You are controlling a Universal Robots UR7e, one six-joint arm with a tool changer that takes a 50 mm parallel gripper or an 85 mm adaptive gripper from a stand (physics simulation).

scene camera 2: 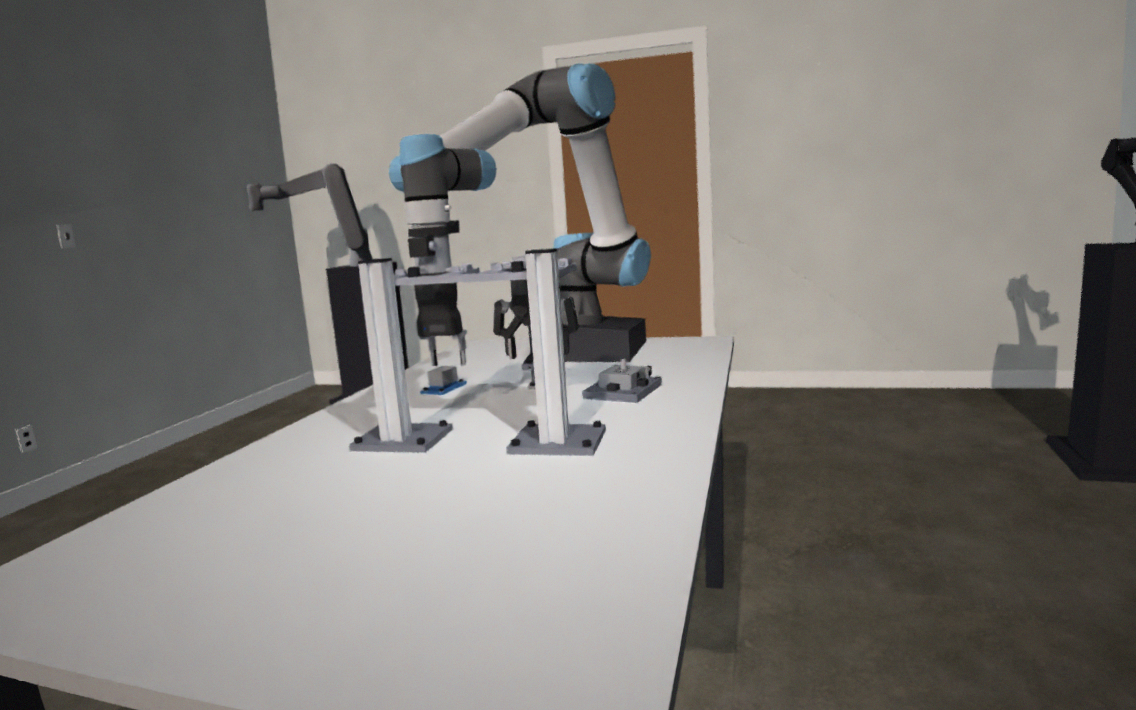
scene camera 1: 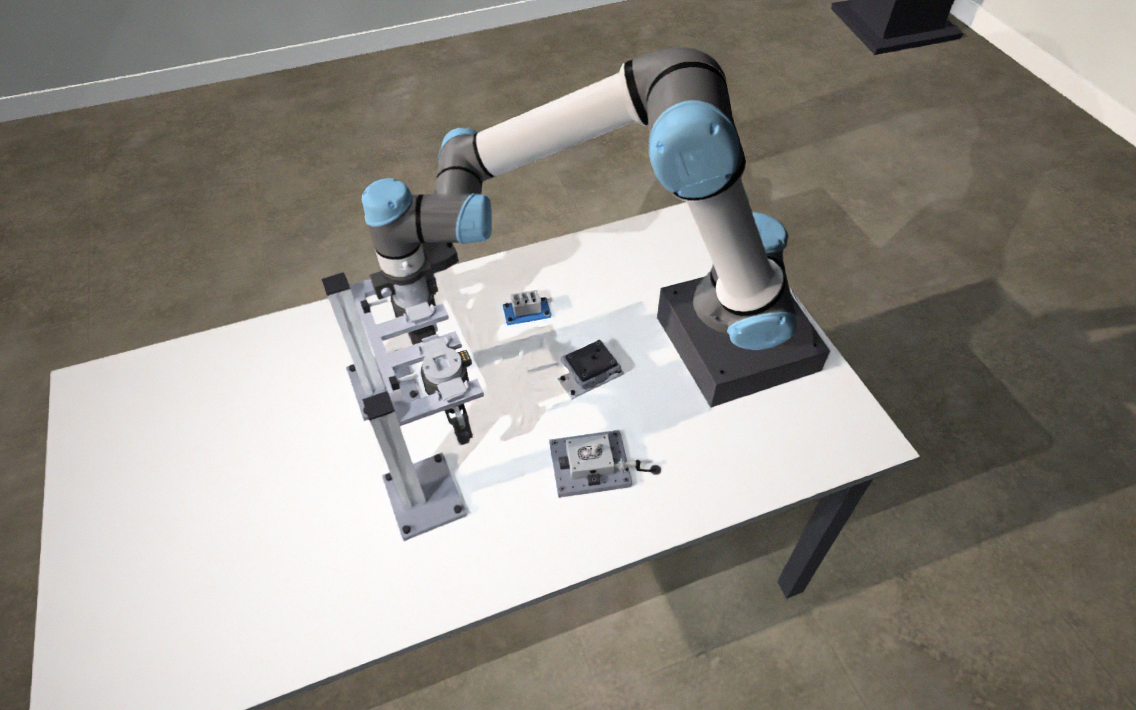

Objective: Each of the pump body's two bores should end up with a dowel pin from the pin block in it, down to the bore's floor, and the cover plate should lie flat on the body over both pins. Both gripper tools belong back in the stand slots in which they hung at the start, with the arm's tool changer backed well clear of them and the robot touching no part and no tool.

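The tool changer sits down on the parallel gripper, which is in the stand's far slot. Its fingers point down, apart and empty; in scene camera 1 the stand hides them. The adaptive gripper hangs in the slot beside it. The pump body is in its fixture, with a pin sticking up from its top; how many pins it holds cannot be told. The pin block stands on a blue base. The black cover plate lies on its own holder.
The stand has two upright posts and slotted arms. A clamp handle juts from the body's fixture. The robot's base block stands behind the parts on the white table.
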